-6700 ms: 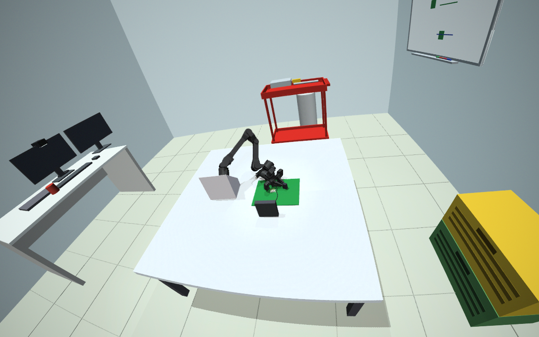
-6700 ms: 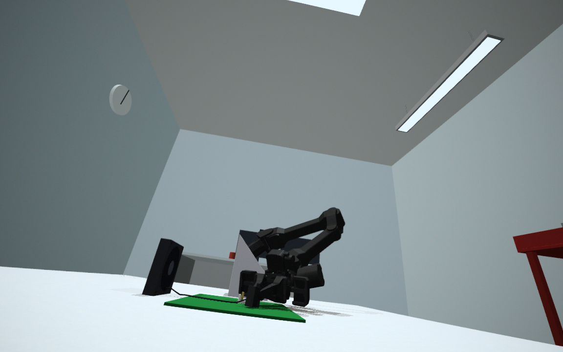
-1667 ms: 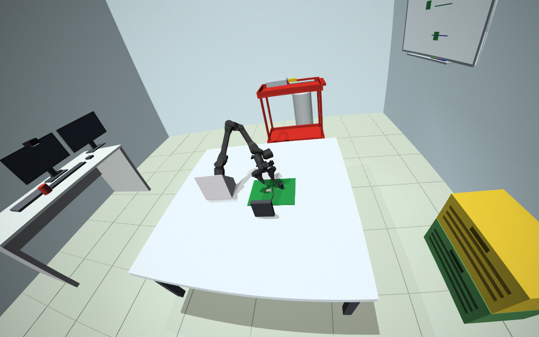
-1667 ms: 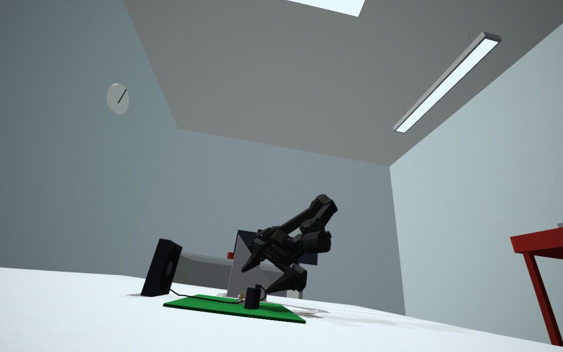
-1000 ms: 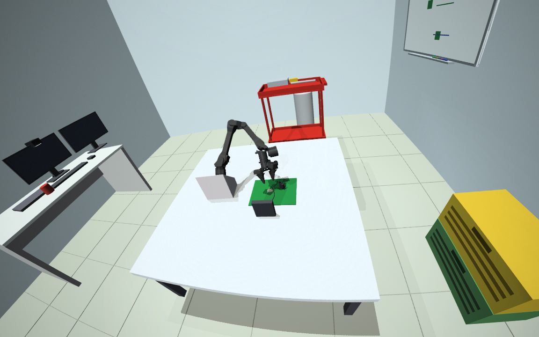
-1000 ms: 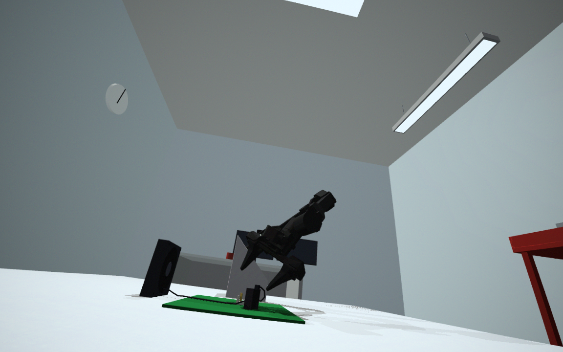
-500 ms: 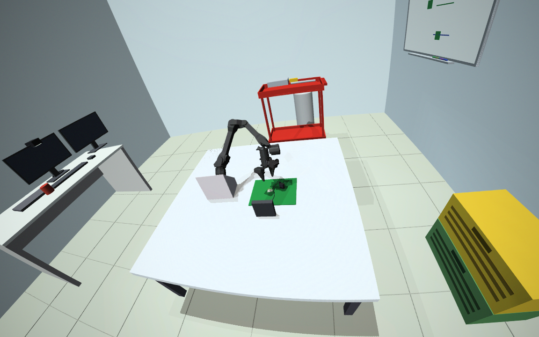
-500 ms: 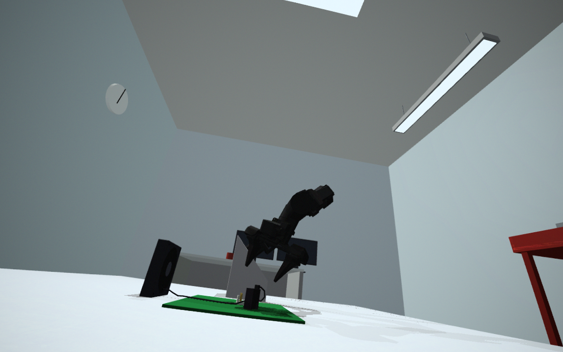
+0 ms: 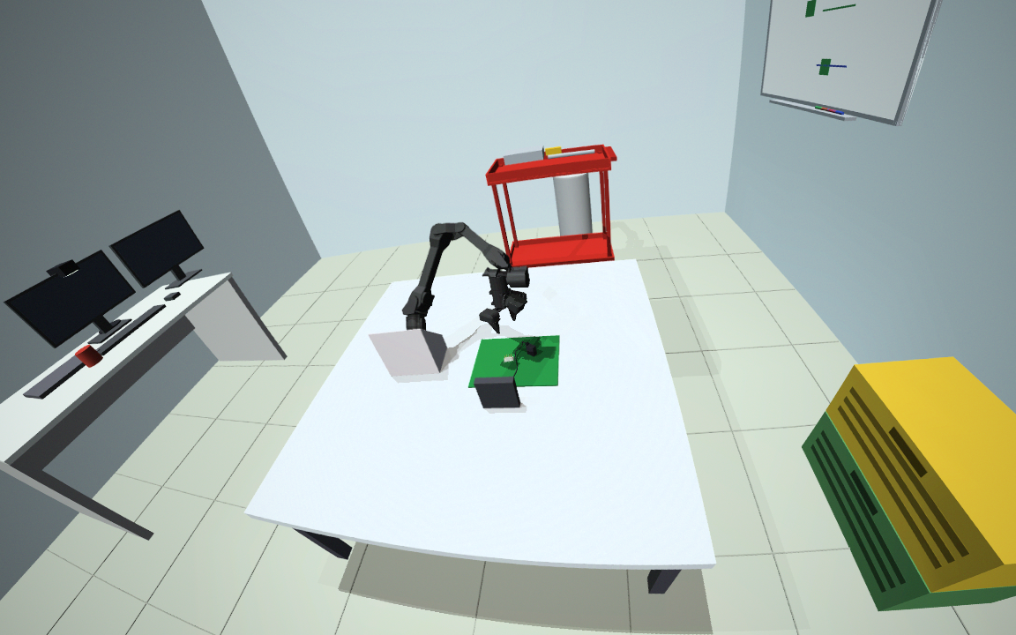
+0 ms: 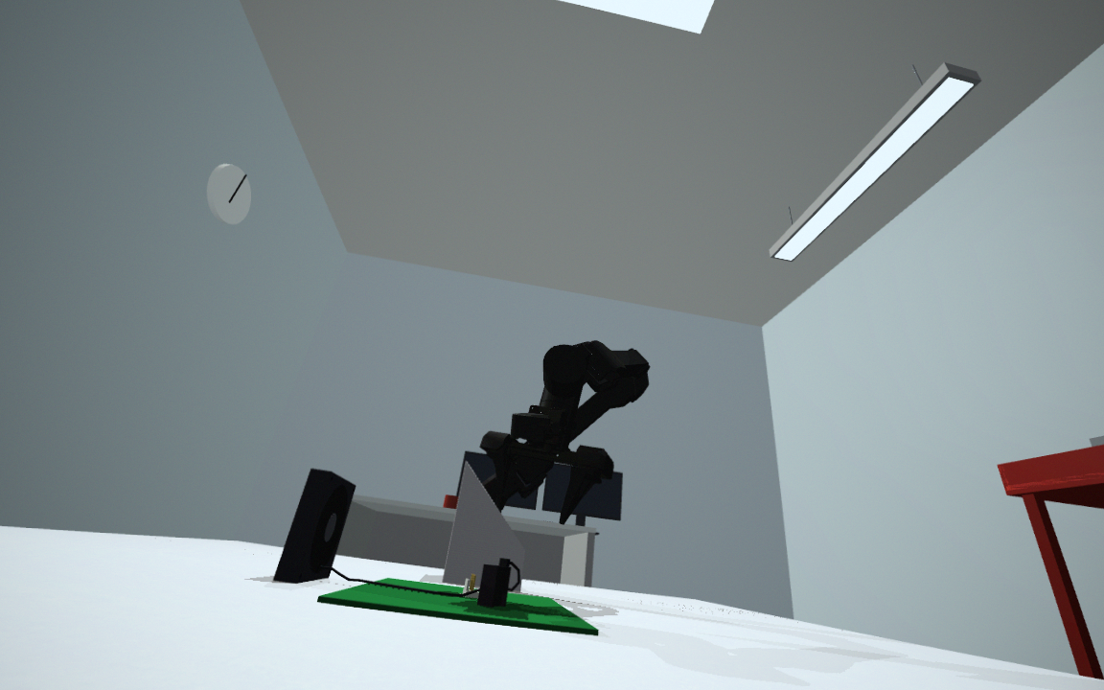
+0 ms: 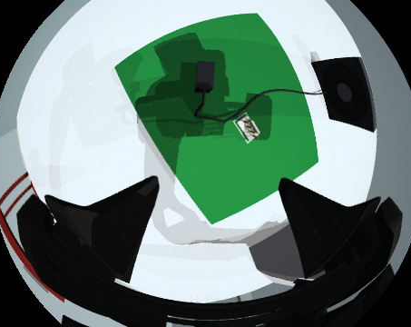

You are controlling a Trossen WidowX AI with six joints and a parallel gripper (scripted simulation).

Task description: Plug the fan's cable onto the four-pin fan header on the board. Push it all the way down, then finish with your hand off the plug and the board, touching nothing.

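Right now the black plug is 80 mm below my gripper tip, 80 mm ahead of it and 30 mm to the right of it. Also, from my gripper tip: black fan: 250 mm to the right, 50 mm below, 20 mm ahead; green board: 120 mm below, 60 mm to the right, 30 mm ahead; four-pin header: 100 mm below, 60 mm to the right.
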